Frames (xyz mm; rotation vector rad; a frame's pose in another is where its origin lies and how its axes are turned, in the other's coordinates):
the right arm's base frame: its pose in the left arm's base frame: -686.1 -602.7 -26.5 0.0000 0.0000 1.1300
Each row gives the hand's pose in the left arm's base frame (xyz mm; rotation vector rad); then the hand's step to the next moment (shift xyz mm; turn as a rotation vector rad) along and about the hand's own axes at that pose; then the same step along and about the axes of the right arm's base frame.
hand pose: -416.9 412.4 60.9 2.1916 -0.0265 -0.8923
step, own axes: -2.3 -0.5 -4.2 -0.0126 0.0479 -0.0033
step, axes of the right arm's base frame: 3.6 1.0 3.0 -0.0240 -0.0160 0.0404
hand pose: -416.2 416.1 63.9 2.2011 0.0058 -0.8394
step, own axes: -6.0 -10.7 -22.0 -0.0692 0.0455 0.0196
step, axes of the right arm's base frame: 23.5 5.5 7.1 -0.0482 0.0366 0.0598
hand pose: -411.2 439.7 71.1 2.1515 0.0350 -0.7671
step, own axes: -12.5 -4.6 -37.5 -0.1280 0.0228 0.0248
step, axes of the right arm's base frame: 33.1 7.0 21.0 -0.0501 0.0984 0.0729
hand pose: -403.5 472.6 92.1 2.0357 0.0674 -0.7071
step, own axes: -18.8 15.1 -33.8 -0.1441 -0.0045 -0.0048
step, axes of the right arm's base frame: 22.8 5.7 34.2 -0.0154 0.1244 0.0714
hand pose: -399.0 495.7 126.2 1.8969 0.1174 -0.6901
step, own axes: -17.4 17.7 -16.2 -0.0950 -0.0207 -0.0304
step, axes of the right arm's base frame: 9.1 5.4 27.7 0.0201 0.0915 0.0399
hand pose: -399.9 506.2 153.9 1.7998 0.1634 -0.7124
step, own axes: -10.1 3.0 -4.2 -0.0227 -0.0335 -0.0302
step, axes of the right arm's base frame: 2.4 6.9 8.7 0.0310 0.0386 -0.0098
